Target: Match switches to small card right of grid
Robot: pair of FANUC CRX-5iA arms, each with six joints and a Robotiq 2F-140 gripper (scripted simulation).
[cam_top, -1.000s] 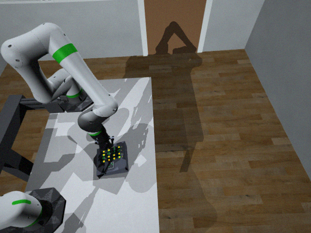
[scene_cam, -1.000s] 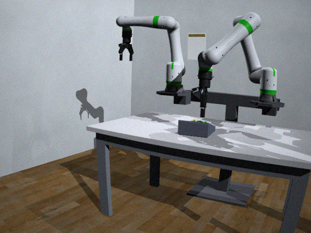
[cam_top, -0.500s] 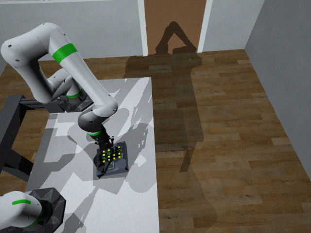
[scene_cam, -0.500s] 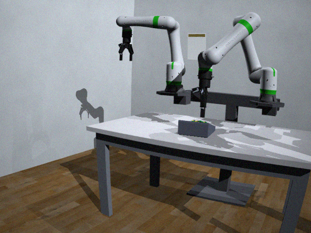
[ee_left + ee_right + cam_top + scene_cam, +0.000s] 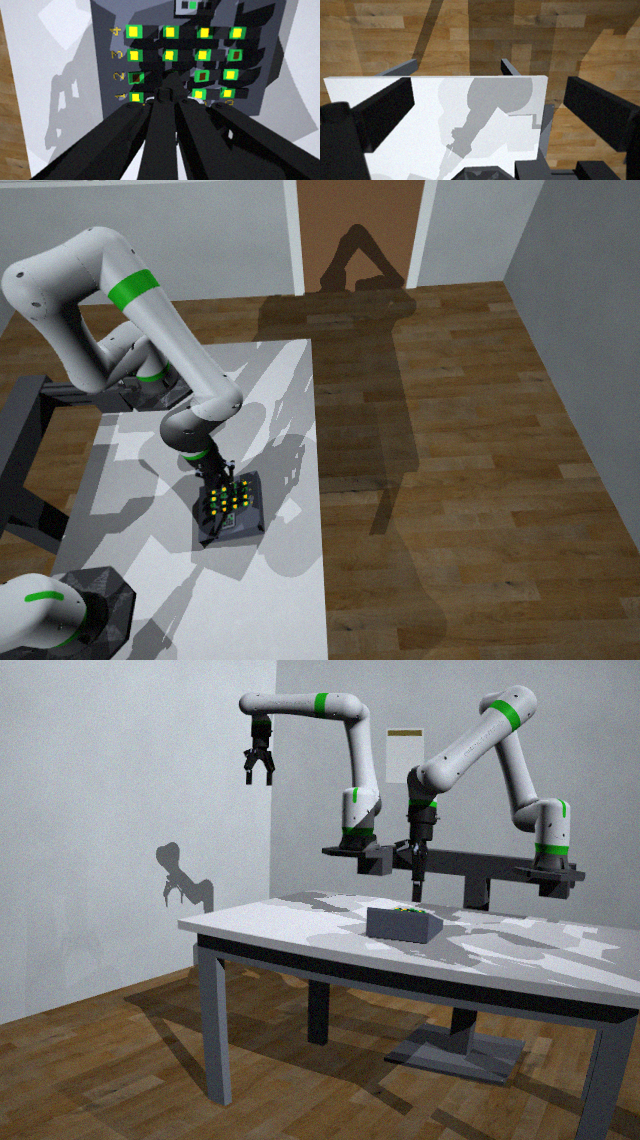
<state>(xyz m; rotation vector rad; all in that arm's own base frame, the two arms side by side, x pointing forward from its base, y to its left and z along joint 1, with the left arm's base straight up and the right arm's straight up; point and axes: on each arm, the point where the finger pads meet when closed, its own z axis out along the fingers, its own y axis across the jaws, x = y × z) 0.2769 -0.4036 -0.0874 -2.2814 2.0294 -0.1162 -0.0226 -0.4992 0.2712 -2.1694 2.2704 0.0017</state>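
My left hand is 7 cm above the switch B2. From my left hand the other things lie so: switch A2: 4 cm ahead, 1 cm to the left, 5 cm below; switch A1: 3 cm ahead, 3 cm to the left, 5 cm below; switch B1: 1 cm behind, 2 cm to the left, 7 cm below.
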